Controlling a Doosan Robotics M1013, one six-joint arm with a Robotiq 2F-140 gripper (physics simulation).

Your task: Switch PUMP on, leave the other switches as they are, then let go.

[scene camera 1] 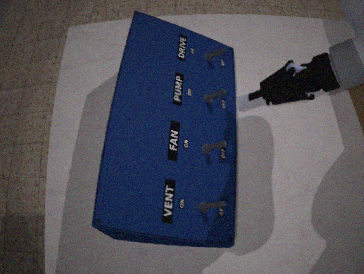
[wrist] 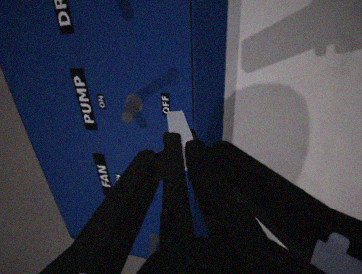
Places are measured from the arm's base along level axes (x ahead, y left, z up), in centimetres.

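Pixels of known places: gripper, fingertip midpoint: (scene camera 1: 238, 104) (wrist: 175, 123).
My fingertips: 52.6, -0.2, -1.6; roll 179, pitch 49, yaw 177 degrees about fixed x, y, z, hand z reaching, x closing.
Observation:
For each thing: its middle in the pictures, then the offset to it from my fingertips, as dx, dy, dz. Level surfaces: height alone.
- blue switch panel, body centre: (wrist: 127, 126) (scene camera 1: 173, 126) +14.2, +3.7, -2.9
- grey PUMP lever, body centre: (wrist: 129, 110) (scene camera 1: 216, 94) +4.8, -1.5, +2.0
- DRIVE lever, body centre: (scene camera 1: 216, 52) +3.7, -13.4, +2.0
- FAN lever, body centre: (scene camera 1: 216, 145) +5.9, +10.5, +2.0
- VENT lever, body centre: (scene camera 1: 214, 205) (wrist: 153, 252) +6.9, +22.4, +2.0
- pale table top, surface height: dz -9.2
The blue switch panel (scene camera 1: 145, 150) (wrist: 40, 50) carries the switches DRIVE, PUMP, FAN and VENT. The grey PUMP lever (scene camera 1: 215, 97) (wrist: 132, 107) leans toward its OFF label in the scene view. The DRIVE lever (scene camera 1: 215, 55), FAN lever (scene camera 1: 214, 148) and VENT lever (scene camera 1: 212, 206) also lean toward their OFF sides. My gripper (scene camera 1: 242, 103) (wrist: 175, 123) is shut with nothing between its fingers. Its pale fingertips are beside the panel's OFF-side edge, level with PUMP and apart from the lever. In the wrist view they show just below the PUMP OFF label.
The panel stands on a pale table top (scene camera 1: 300, 150) (wrist: 330, 115). The arm reaches in from the right in the scene view. Shadows of the arm and panel fall on the table. Tiled floor (scene camera 1: 25, 100) shows at the left.

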